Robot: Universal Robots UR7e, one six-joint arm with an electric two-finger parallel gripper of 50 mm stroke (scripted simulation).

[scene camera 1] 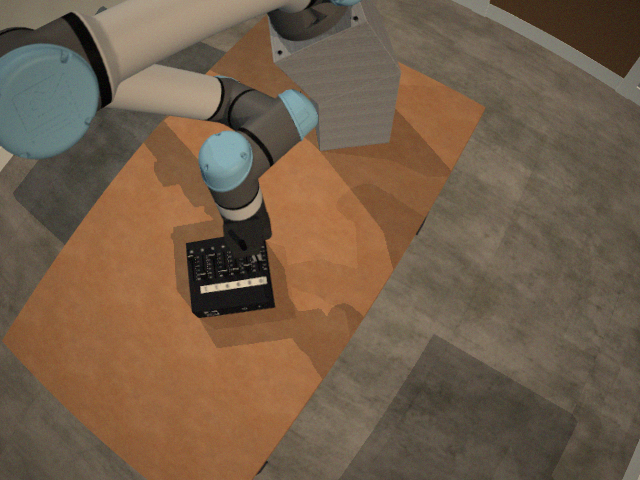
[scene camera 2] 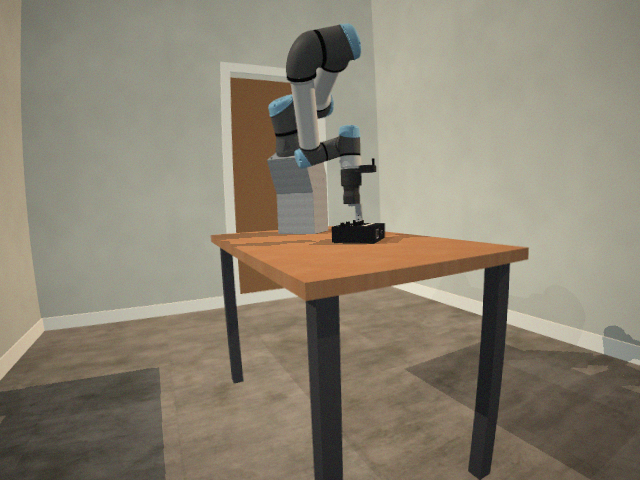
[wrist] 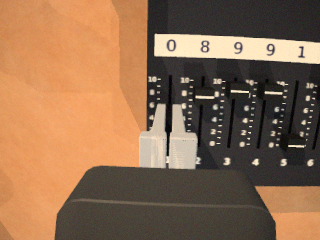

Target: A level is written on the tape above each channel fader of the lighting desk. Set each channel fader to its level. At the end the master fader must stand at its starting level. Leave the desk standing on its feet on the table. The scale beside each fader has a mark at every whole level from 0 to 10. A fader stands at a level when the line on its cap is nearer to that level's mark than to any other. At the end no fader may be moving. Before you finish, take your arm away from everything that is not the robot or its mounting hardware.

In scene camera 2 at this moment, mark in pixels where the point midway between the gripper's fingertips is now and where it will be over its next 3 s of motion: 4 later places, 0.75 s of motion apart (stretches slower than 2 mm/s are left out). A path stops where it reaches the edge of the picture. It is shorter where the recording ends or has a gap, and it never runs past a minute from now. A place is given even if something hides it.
My gripper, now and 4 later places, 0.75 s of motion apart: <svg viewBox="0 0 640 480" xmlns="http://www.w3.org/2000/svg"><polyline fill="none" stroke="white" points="359,221 359,221 359,215 360,211 362,212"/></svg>
